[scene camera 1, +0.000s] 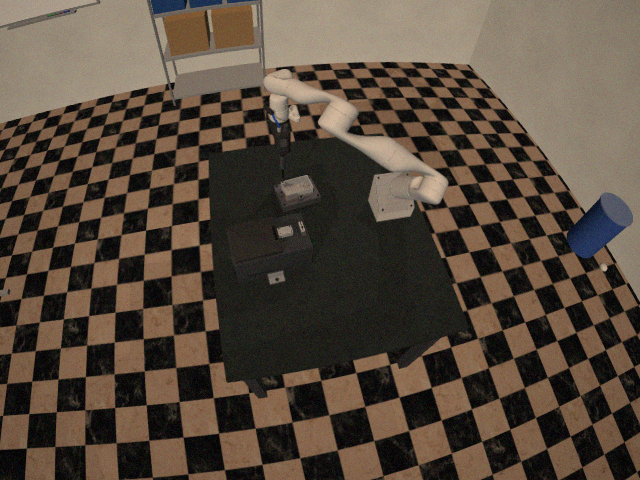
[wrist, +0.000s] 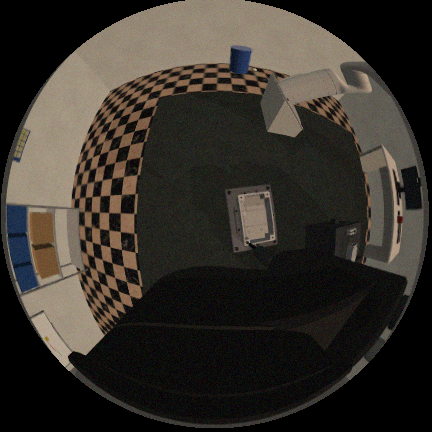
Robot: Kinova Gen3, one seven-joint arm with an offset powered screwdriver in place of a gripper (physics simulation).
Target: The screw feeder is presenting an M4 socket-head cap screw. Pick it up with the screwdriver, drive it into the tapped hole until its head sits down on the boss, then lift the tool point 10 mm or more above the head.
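Observation:
The screwdriver point(scene camera 1: 282, 173) point(wrist: 251, 244) points straight down at the left corner of the light housing point(scene camera 1: 298, 187) point(wrist: 256, 217) in the scene view. In the wrist view its tip overlaps the housing's lower-left corner. Whether the tip touches the corner boss or stands a little above it is too small to tell. The tapped hole and any screw at the tip cannot be made out. The housing sits on a grey base plate point(scene camera 1: 285, 204) point(wrist: 232, 220). The screw feeder point(scene camera 1: 253, 242) point(wrist: 320, 237), a dark block with small light parts on top, stands apart from the screwdriver.
The black table top point(scene camera 1: 361, 289) point(wrist: 190, 135) carries the arm's pale base block point(scene camera 1: 385, 201) point(wrist: 282, 120). A small light plate point(scene camera 1: 276, 277) lies beside the feeder. A shelf unit point(scene camera 1: 219, 50) stands behind the table. A blue bin point(scene camera 1: 594, 229) point(wrist: 240, 60) stands on the floor.

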